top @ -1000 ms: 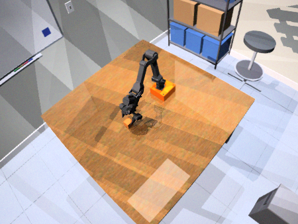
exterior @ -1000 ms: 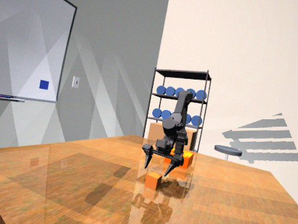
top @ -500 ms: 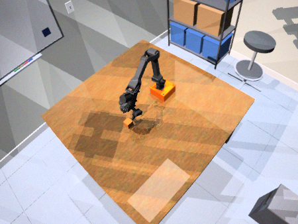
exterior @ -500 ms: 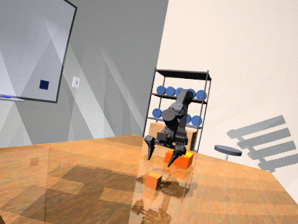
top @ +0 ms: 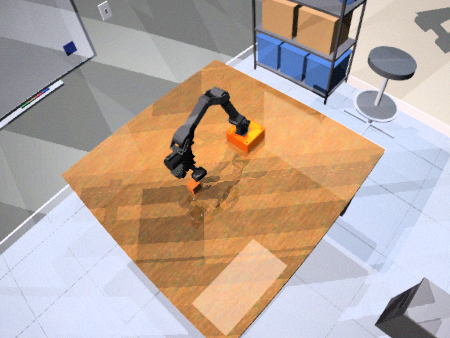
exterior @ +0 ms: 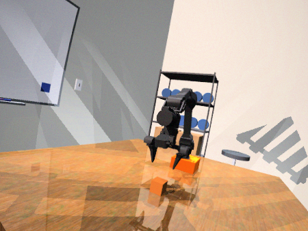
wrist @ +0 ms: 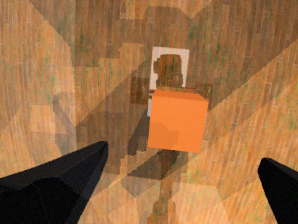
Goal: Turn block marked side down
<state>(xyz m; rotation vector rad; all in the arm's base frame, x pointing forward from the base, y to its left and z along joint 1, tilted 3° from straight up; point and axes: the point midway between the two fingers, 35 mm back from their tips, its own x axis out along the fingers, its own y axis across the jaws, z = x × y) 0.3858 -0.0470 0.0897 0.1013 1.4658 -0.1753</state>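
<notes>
Now: the block 1 cm behind my gripper tip and 9 cm below it.
</notes>
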